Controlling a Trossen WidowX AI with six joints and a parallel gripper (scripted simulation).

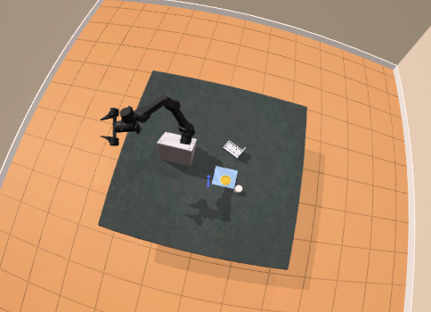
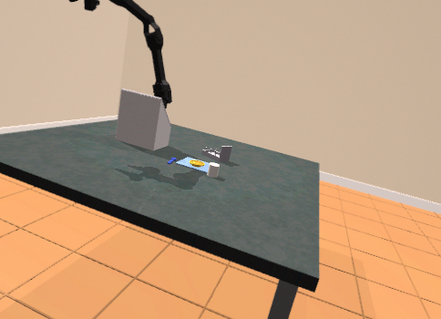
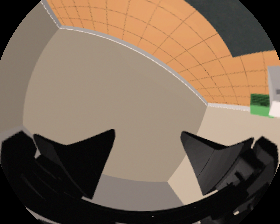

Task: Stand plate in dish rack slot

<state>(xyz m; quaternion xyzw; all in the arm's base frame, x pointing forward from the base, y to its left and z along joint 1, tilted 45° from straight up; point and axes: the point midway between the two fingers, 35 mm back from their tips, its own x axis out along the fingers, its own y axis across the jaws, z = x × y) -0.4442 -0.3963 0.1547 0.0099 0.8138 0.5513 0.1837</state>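
Now: the plate 71 cm ahead of my gripper tip, 60 cm below it and 1 cm to the left of it. Round my gripper tip: dish rack: 75 cm ahead, 59 cm below, 24 cm to the left; white cup: 80 cm ahead, 59 cm below, 5 cm to the right; blue spoon: 61 cm below, 60 cm ahead, 1 cm to the left.
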